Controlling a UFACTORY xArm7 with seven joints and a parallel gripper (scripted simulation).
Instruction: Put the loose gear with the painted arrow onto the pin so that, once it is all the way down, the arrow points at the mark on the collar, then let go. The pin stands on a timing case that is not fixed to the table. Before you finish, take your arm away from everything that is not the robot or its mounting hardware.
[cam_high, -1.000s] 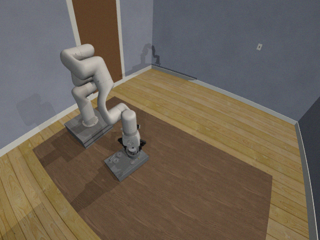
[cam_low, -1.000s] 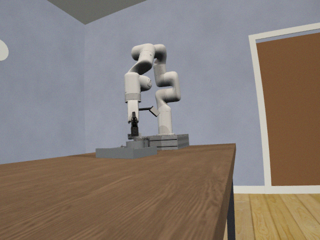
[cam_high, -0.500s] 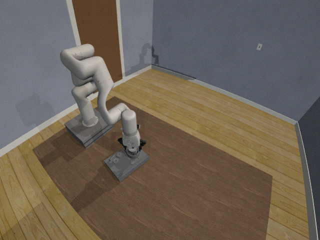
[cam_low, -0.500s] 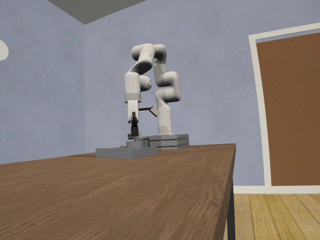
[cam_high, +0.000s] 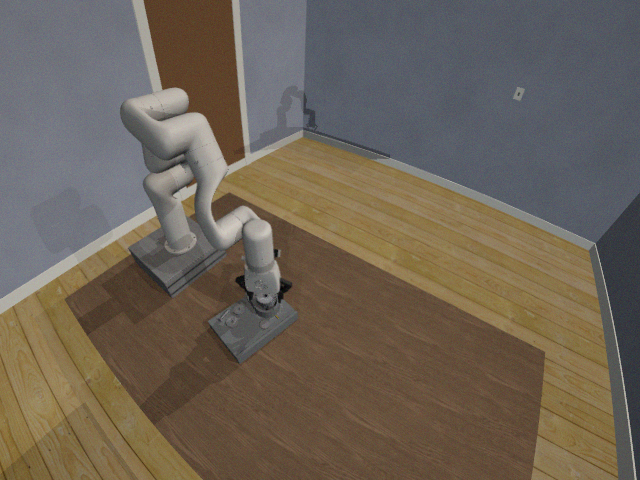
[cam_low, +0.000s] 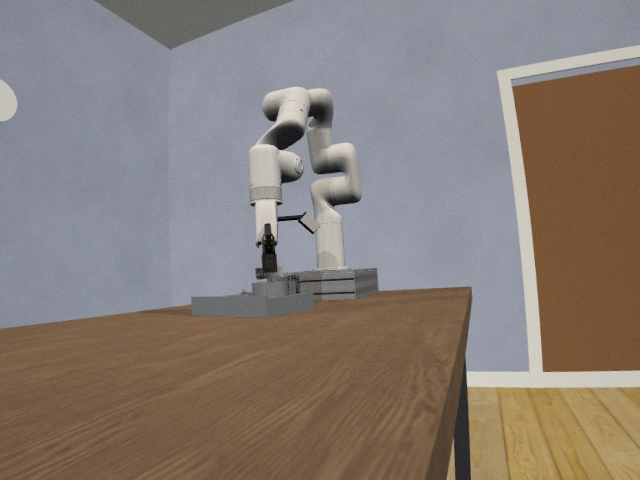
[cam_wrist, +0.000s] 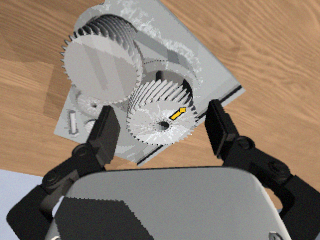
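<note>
My hand is 10 mm above the gear. Round my hand: short peg 90 mm behind, 120 mm to the right, 60 mm below.
</note>
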